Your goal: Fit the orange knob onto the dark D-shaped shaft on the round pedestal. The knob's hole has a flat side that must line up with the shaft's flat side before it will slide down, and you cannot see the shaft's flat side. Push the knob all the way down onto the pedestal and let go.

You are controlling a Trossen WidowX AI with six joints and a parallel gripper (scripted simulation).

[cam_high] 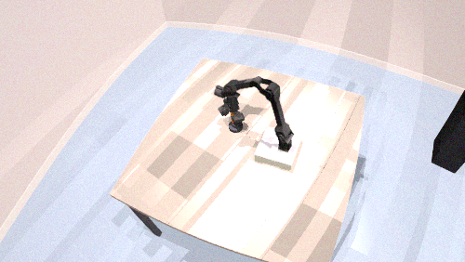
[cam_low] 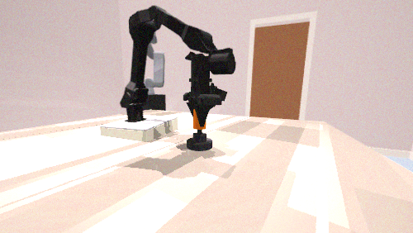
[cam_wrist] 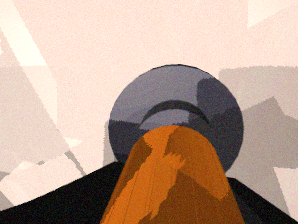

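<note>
Now: gripper tip 2 cm below the orange knob. Also, from my gripper tip: pedestal (4 cm below).
</note>
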